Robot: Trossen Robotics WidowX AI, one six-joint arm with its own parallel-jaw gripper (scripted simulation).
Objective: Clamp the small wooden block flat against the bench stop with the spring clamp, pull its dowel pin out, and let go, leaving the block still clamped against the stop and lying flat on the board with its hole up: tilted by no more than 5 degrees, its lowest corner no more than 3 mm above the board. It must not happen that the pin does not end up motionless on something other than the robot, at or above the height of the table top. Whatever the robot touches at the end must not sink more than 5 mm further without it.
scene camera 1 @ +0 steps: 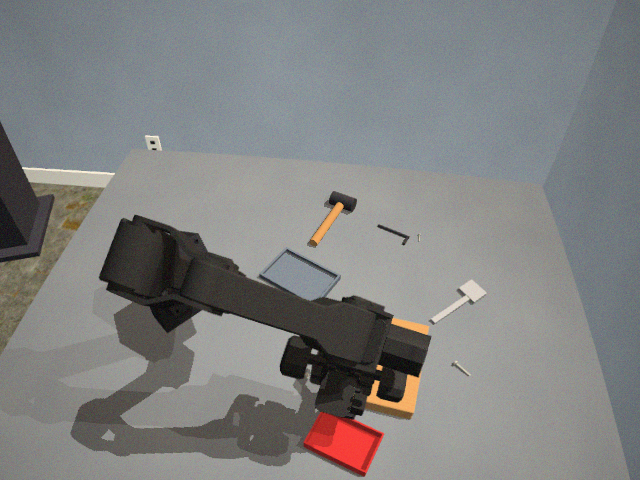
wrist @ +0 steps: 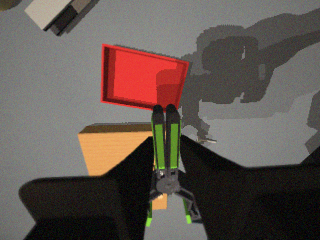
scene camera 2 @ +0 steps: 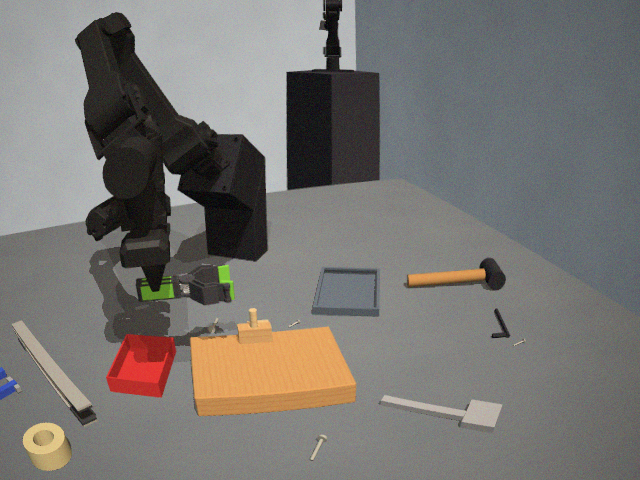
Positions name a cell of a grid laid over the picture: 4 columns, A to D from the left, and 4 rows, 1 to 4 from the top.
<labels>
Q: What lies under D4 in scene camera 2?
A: A grey paddle.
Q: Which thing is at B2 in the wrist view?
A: A red tray.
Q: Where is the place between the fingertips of my gripper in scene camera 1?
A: C4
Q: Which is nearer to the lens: the red tray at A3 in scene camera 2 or the mallet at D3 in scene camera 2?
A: The red tray.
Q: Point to a wooden board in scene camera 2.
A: B4
</labels>
